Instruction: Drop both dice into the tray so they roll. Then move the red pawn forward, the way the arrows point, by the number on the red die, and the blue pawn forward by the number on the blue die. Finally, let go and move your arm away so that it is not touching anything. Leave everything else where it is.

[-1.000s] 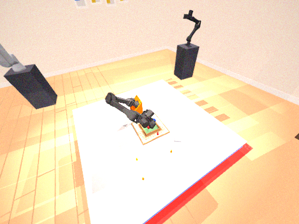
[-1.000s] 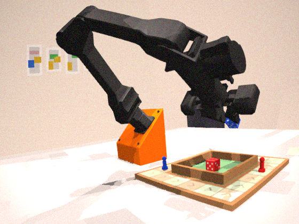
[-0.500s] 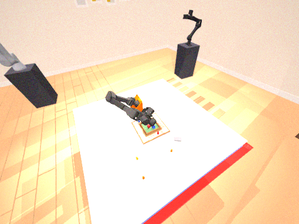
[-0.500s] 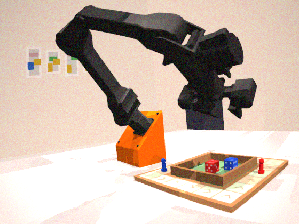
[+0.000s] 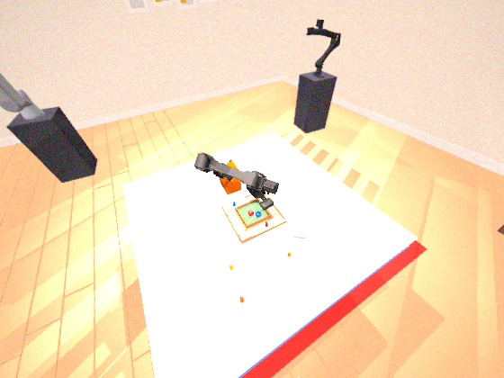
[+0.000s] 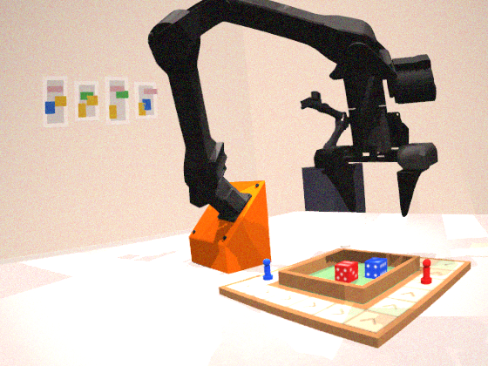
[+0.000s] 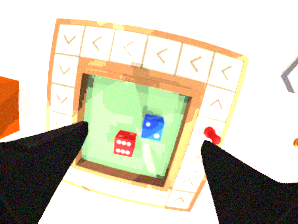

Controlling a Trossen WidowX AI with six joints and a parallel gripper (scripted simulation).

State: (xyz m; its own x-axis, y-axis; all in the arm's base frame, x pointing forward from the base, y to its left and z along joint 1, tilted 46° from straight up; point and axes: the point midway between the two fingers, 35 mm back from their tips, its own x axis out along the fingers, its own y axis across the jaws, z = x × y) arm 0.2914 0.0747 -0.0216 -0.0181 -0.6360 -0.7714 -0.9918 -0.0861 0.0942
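Right now the red pawn is 90 mm ahead of my gripper tip, 10 mm to the right of it and 80 mm below it. The rest, counted from my gripper tip: grey block: 210 mm ahead, 130 mm to the left, 100 mm below; then blue pawn: 130 mm behind, 120 mm to the right, 80 mm below.
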